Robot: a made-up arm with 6 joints. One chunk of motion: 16 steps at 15 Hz.
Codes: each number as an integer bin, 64 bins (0 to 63) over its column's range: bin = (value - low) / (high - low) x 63, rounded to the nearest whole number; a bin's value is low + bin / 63 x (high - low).
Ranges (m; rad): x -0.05..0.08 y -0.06..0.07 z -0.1..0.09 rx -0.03..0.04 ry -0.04..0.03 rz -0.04..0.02
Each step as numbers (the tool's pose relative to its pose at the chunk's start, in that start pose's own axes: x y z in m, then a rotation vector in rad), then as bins.
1 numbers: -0.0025 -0.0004 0.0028 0.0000 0.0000 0.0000
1 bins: 23 29 34 27 36 42
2 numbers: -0.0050 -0.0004 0.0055 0.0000 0.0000 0.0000
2 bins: 22 29 35 27 36 42
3 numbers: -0.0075 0.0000 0.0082 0.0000 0.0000 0.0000
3 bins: 21 29 36 27 36 42
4 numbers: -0.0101 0.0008 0.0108 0.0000 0.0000 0.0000
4 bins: 19 29 37 27 36 42
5 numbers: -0.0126 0.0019 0.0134 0.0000 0.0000 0.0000
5 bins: 18 30 38 27 36 42
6 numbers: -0.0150 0.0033 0.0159 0.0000 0.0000 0.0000
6 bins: 17 31 38 27 36 42
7 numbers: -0.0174 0.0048 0.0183 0.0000 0.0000 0.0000
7 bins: 16 31 39 27 36 42
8 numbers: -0.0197 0.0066 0.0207 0.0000 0.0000 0.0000
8 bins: 15 32 40 27 36 42
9 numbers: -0.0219 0.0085 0.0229 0.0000 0.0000 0.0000
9 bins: 14 33 41 27 36 42
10 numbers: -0.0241 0.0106 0.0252 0.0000 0.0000 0.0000
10 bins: 13 34 42 27 36 42
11 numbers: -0.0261 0.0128 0.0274 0.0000 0.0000 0.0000
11 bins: 12 35 42 27 36 42
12 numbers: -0.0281 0.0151 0.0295 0.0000 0.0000 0.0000
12 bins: 11 36 43 27 36 42
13 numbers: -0.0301 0.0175 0.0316 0.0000 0.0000 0.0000
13 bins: 10 38 44 27 36 42
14 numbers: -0.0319 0.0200 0.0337 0.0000 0.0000 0.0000
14 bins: 9 39 44 27 36 42
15 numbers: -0.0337 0.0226 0.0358 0.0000 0.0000 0.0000
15 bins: 8 40 45 27 36 42
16 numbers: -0.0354 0.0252 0.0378 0.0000 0.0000 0.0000
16 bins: 7 41 46 27 36 42
